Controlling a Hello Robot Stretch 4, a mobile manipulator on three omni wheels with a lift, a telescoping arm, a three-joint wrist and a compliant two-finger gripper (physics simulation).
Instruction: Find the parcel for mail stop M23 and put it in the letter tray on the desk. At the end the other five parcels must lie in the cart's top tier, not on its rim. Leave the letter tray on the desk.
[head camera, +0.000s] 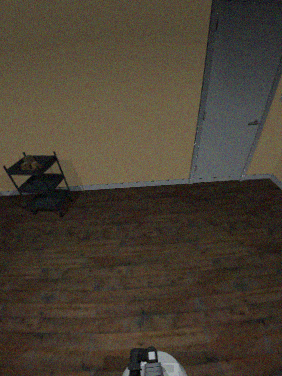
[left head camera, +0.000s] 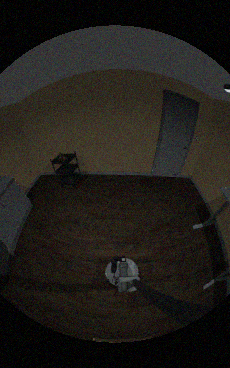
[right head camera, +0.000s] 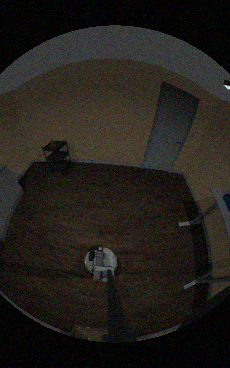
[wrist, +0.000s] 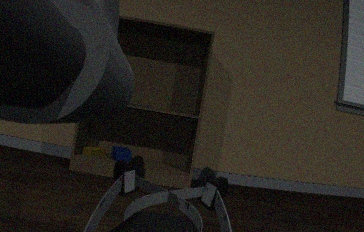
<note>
I see a dark three-tier cart (head camera: 40, 183) and a bookcase (wrist: 170, 63).
</note>
